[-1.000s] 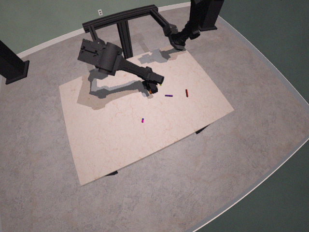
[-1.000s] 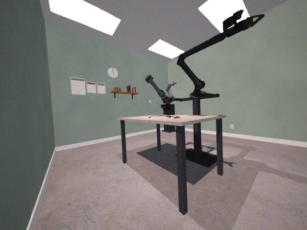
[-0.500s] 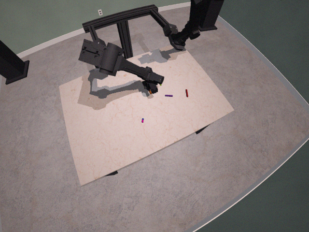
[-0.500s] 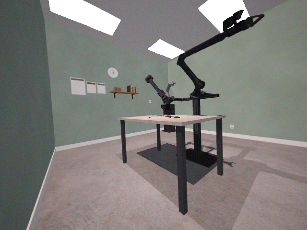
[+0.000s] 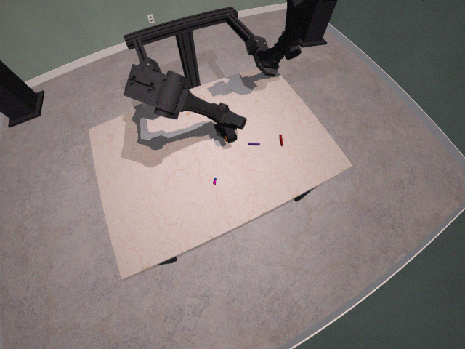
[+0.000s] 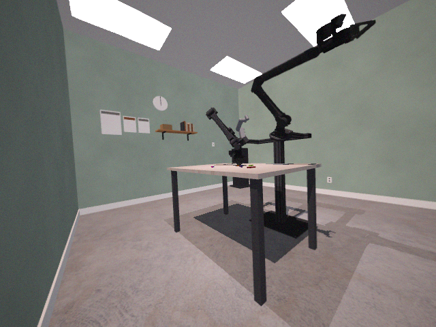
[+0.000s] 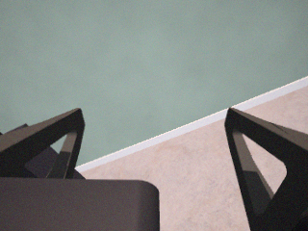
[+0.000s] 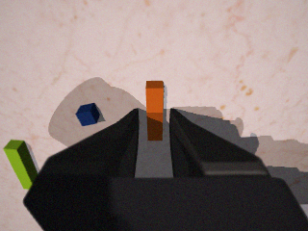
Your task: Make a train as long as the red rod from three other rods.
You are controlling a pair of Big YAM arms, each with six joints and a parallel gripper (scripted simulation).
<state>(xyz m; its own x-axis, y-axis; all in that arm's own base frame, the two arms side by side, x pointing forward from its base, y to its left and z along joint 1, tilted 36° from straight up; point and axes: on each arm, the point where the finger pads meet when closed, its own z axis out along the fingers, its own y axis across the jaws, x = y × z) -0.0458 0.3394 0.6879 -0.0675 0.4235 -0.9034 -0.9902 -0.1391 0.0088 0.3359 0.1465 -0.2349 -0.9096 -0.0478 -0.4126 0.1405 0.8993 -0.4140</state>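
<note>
Right now my right hand is 10 mm short of the orange rod. From my right hand the other things lie so: purple rod 130 mm to the left, 90 mm ahead; magenta rod 230 mm ahead, 130 mm to the right; lime rod 110 mm to the left, 50 mm behind.
</note>
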